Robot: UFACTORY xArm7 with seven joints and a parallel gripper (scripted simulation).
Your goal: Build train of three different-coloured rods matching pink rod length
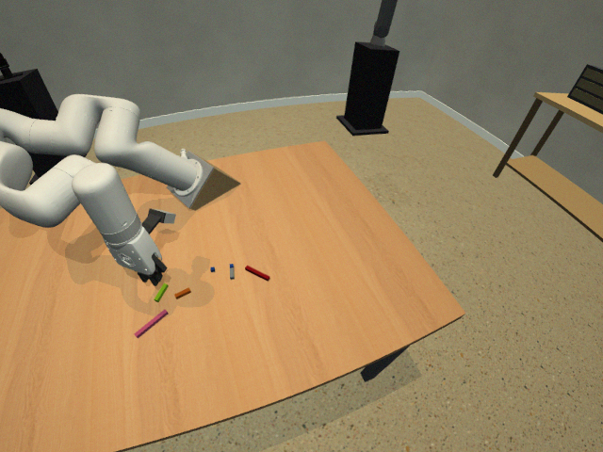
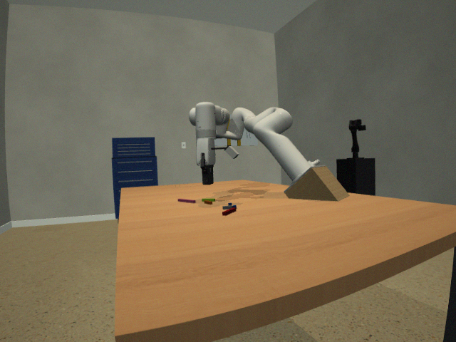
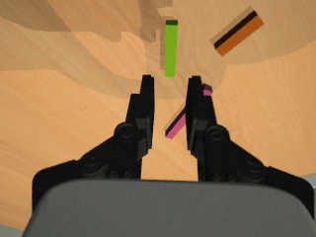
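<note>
The lime rod is 80 mm below my hand. Round my hand: orange rod (80 mm below, 50 mm to the left, 20 mm ahead); grey rod (180 mm to the left, 80 mm below, 10 mm behind); pink rod (80 mm below, 80 mm ahead, 20 mm to the right).
</note>
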